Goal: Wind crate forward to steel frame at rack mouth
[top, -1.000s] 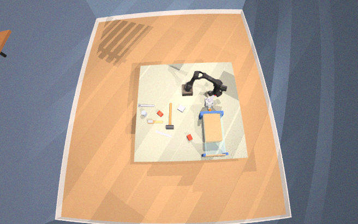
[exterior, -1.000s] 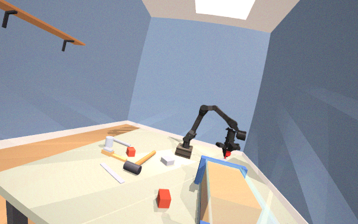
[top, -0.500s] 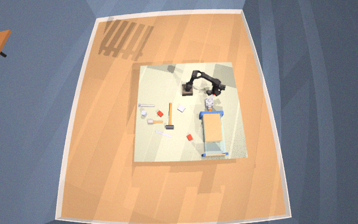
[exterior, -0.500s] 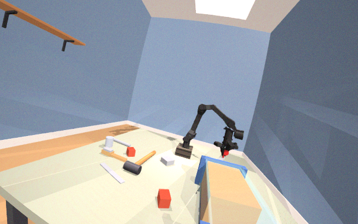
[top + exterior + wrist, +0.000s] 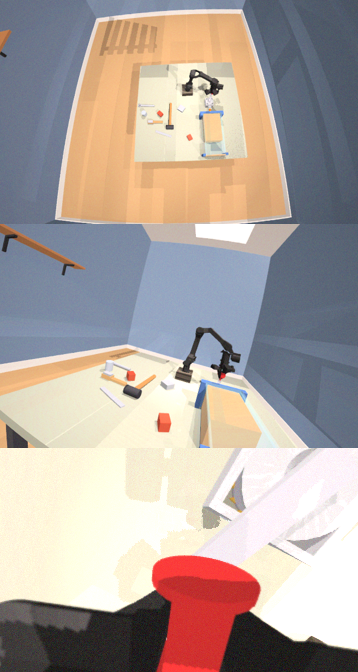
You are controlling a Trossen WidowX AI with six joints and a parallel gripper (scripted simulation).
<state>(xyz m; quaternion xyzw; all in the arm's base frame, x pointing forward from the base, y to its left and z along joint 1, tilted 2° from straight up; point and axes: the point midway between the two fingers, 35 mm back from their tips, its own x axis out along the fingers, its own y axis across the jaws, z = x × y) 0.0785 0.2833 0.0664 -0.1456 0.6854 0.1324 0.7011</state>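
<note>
Right now my gripper tip is 30 mm short of the crank arm, 10 mm to the left of it and 10 mm above it. From my gripper tip the other things lie so: blue steel frame: 250 mm ahead, 20 mm to the right, 10 mm below; white hand winch: 80 mm ahead, 40 mm to the right, 80 mm below; red knob: 20 mm above.
</note>
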